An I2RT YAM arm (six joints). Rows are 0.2 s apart.
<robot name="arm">
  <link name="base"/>
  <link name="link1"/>
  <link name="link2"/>
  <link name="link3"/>
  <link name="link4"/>
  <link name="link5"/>
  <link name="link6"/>
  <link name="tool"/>
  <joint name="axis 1" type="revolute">
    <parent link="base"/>
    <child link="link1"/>
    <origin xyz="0 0 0.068"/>
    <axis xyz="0 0 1"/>
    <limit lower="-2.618" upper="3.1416"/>
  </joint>
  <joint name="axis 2" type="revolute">
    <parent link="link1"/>
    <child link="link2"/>
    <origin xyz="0.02 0.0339 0.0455" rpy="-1.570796 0 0"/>
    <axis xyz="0 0 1"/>
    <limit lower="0" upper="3.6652"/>
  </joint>
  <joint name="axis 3" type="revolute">
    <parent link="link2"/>
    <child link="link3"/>
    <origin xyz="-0.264 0 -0.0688" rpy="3.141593 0 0"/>
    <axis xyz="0 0 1"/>
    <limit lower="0" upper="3.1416"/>
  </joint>
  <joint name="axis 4" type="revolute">
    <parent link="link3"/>
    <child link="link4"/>
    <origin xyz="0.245 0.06 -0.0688"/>
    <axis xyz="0 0 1"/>
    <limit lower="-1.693" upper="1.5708"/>
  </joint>
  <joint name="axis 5" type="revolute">
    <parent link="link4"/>
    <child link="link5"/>
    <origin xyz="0.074 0.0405 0.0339" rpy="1.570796 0 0"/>
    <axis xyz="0 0 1"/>
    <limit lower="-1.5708" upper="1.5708"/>
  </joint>
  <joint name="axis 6" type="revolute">
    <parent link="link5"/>
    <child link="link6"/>
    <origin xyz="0.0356 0 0.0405" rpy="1.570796 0 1.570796"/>
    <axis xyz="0 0 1"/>
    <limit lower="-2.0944" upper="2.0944"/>
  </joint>
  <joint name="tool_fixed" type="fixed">
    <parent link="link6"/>
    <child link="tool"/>
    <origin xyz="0 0 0" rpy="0 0 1.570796"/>
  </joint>
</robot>
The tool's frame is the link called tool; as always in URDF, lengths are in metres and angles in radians.
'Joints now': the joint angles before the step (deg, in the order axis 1, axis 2, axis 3, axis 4, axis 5, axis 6). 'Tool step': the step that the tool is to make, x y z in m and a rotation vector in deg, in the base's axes. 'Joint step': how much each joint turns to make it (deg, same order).
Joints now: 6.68, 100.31, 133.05, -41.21, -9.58, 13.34
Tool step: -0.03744, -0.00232, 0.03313, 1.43, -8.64, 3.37
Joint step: 0.00, -5.05, -0.45, 4.19, -3.39, 0.18
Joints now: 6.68, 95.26, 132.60, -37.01, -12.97, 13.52
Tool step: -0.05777, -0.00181, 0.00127, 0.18, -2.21, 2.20
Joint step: 0.94, -12.87, -13.48, 2.80, -1.26, -0.07
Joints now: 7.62, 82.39, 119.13, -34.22, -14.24, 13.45
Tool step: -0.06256, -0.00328, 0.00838, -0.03, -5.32, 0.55
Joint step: 1.70, -10.80, -7.06, 1.30, 1.07, -0.94
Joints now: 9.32, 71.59, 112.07, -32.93, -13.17, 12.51
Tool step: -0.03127, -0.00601, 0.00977, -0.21, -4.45, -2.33
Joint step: 0.20, -4.13, -0.57, 0.51, 2.34, -1.37
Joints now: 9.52, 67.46, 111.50, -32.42, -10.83, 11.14
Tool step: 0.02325, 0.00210, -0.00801, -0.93, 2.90, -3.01
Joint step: 0.00, 2.76, 0.01, -0.42, 2.89, -0.97
